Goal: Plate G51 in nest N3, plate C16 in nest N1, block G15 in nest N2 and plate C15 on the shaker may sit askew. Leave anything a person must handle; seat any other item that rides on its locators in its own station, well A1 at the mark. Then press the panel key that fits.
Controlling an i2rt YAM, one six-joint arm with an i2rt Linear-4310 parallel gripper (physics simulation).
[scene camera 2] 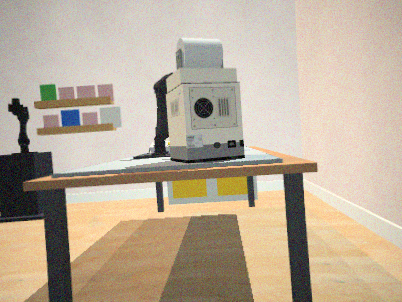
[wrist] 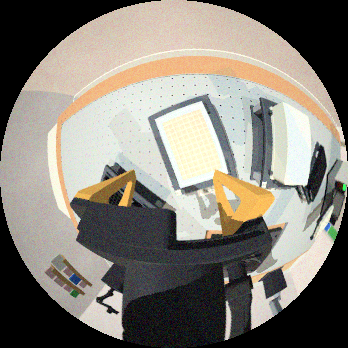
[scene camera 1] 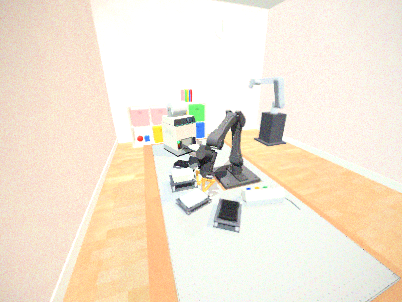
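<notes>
My gripper [wrist: 174,173] [scene camera 1: 205,182] is open and empty, its orange fingers above the bench. A white plate with pale yellow wells [wrist: 192,145] [scene camera 1: 194,198] lies in a dark nest [wrist: 218,127], ahead of the fingertips in the wrist view. A tall white item [wrist: 292,145] [scene camera 1: 182,174] sits on another dark nest [wrist: 260,145] [scene camera 1: 184,187]. A black plate [scene camera 1: 229,209] lies in the nearest nest in scene camera 1; the left finger partly hides it in the wrist view. A dark plate [wrist: 316,165] [scene camera 1: 181,164] is beyond the tall item. Labels, marks and exact seating are unreadable.
A beige instrument [scene camera 1: 175,132] [scene camera 2: 215,120] stands at the far end, with a pale plate [scene camera 1: 193,147] [wrist: 322,222] at its front. A white key panel [scene camera 1: 262,196] with blue, orange and green keys is right of the black plate. The arm's base [scene camera 1: 240,177] stands behind the nests.
</notes>
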